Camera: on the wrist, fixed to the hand. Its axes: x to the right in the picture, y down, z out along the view.
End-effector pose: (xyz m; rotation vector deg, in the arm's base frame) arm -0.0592 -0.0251 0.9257 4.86 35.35 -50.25
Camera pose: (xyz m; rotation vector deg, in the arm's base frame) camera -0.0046 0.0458 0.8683 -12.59 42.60 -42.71
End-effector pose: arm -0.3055 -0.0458 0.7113 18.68 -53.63 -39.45
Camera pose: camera -0.2277 0.0192 0.7433 0.82 -46.79 -46.90
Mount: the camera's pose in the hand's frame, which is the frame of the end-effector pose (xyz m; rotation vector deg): 0.0079 0.0965 -0.0439 -19.36 -0.73 1.01
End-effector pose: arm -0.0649 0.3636 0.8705 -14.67 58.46 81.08
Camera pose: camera -0.1707 0.3585 0.8793 -27.77 44.14 91.70
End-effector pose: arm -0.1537 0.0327 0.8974 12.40 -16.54 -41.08
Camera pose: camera -0.0743 0.1025 0.8858 -6.39 -10.17 -42.30
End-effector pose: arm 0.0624 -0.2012 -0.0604 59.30 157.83 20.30
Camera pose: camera 0.1058 -0.1325 0.0081 55.42 146.25 44.69
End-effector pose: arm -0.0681 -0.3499 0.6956 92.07 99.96 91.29
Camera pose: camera -0.0554 -0.3878 0.7941 84.04 78.28 101.31
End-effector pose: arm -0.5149 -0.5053 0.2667 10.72 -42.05 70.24
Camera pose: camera -0.5828 -0.4426 0.2141 -5.18 -54.02 63.00
